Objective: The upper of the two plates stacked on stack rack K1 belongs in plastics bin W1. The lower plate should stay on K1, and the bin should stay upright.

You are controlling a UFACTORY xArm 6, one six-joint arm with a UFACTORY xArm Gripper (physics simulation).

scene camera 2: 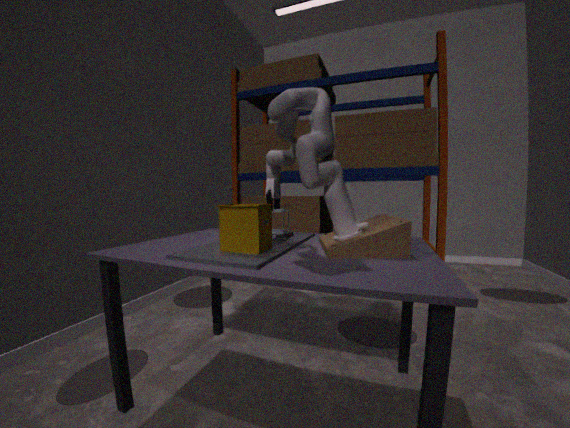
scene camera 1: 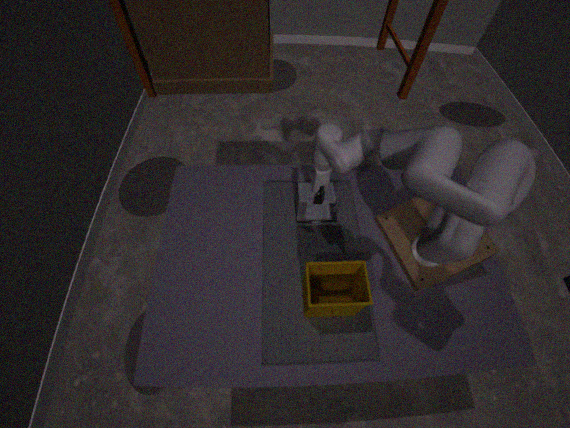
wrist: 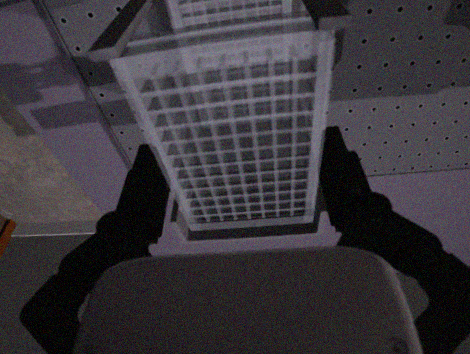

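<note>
My gripper is shut on the upper plate, a pale, clear gridded plate held level between the two dark fingers. The lower plate shows beneath and beyond it in the wrist view, resting low in stack rack K1, whose dark corner posts stand near the held plate's far corners. In scene view 2 the held plate is at about the height of the post tops, apart from the lower plate. Plastics bin W1, yellow and open-topped, stands upright in front of the rack.
Rack and bin stand on a grey perforated board on the purple-grey table. The arm's wooden base block is to the right. Orange and blue shelving with boxes stands behind, beyond the table.
</note>
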